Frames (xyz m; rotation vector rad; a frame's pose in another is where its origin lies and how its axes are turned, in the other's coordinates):
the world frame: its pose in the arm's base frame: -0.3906 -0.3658 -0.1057 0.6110 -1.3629 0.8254
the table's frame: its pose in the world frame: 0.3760 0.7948 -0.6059 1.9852 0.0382 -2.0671
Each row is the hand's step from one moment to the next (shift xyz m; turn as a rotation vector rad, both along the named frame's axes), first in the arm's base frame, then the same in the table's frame.
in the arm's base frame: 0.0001 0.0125 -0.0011 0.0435 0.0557 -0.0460
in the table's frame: 0.0086 -0.0086 -0.0029 0.0753 -0.0223 0.0308
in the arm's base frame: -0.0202 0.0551 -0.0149 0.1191 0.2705 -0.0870
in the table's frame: 0.0243 -0.0551 -0.0060 0.2802 -0.1276 0.0099
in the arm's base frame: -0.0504 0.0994 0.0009 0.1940 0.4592 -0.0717
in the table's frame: 0.0300 -0.1001 -0.0387 0.4596 -0.1983 -0.0556
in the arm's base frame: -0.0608 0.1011 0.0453 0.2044 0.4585 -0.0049
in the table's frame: 0.0177 -0.0943 -0.0823 0.4578 -0.1698 -0.1169
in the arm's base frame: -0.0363 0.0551 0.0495 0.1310 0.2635 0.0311
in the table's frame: 0.0040 -0.0457 -0.0685 0.2684 -0.0778 -0.0974
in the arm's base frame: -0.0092 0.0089 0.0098 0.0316 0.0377 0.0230
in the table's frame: -0.0020 -0.0091 -0.0132 0.0453 0.0034 -0.0298
